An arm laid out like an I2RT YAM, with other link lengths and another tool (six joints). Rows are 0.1 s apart.
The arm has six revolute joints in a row. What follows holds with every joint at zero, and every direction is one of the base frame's.
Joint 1 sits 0.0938 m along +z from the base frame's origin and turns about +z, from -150 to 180 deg.
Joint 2 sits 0.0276 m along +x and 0.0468 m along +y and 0.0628 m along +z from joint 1 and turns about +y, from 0 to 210 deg.
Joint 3 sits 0.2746 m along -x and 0.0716 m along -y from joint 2 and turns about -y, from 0 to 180 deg.
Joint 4 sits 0.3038 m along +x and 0.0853 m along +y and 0.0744 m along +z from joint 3 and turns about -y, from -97 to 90 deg.
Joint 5 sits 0.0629 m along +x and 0.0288 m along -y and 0.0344 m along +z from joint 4 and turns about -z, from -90 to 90 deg.
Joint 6 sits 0.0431 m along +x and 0.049 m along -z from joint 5 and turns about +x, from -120 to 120 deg.
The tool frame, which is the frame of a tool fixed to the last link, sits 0.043 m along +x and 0.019 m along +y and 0.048 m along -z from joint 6; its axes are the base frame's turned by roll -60.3, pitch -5.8 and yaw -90 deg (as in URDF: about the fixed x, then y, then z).
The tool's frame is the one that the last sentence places.
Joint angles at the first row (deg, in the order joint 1, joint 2, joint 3, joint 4, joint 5, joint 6):
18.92 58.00 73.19 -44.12 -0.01 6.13
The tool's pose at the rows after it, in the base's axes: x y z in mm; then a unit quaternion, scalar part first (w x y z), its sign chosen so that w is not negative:
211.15 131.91 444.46 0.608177 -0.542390 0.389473 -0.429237
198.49 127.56 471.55 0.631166 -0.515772 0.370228 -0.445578
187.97 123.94 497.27 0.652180 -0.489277 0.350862 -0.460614
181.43 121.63 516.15 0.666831 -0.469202 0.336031 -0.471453
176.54 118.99 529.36 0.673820 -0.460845 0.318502 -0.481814
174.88 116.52 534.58 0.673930 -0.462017 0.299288 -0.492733
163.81 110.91 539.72 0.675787 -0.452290 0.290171 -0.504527
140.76 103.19 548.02 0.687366 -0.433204 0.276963 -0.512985
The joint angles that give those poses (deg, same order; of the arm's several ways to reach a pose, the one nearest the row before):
18.92 55.42 75.99 -44.05 -0.40 6.13
18.92 53.71 79.24 -44.05 -0.41 6.13
18.92 52.77 82.67 -43.64 -0.40 6.11
18.92 52.51 85.38 -43.07 -0.38 6.07
18.92 52.51 87.57 -42.89 -0.40 4.89
18.92 52.36 88.29 -42.39 -0.36 2.76
18.85 50.48 88.29 -42.46 0.30 2.13
18.87 46.96 88.29 -42.85 0.25 2.15

